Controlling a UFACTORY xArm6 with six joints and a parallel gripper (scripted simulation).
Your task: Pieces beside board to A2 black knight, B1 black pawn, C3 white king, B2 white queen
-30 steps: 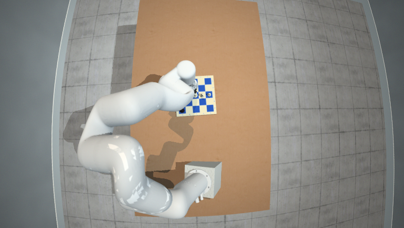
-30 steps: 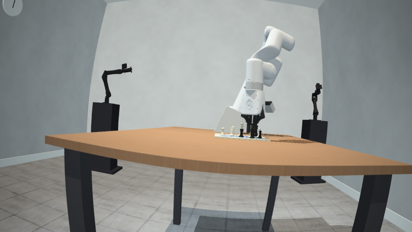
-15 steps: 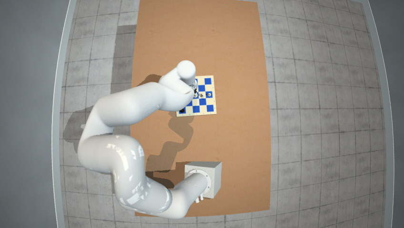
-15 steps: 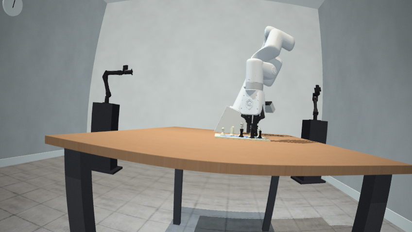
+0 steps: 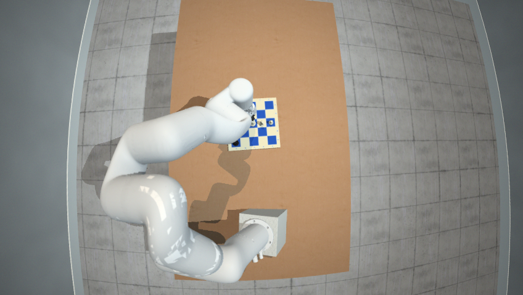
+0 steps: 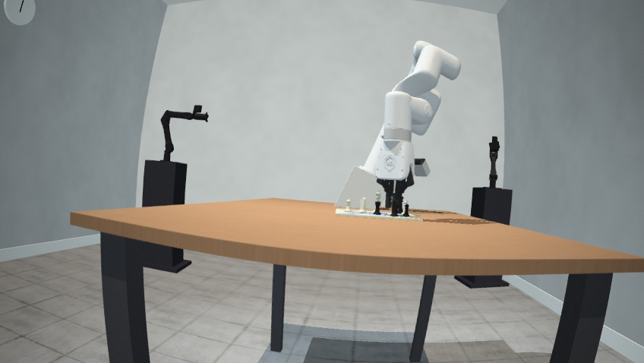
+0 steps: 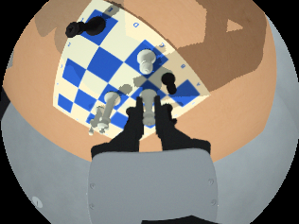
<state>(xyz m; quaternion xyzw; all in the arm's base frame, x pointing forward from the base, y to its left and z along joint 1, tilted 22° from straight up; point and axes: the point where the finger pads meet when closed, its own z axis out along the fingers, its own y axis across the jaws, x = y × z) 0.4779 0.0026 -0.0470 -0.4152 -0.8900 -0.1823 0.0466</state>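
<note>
My hand is 4 cm past the white piece, 4 cm to the left of it and 1 cm above it. The rest, counted from my hand: black chess piece (11 cm behind, 5 cm to the left, 1 cm below); pale piece (5 cm behind, 7 cm to the right, 2 cm below); chessboard (4 cm behind, 4 cm to the right, 4 cm below).
</note>
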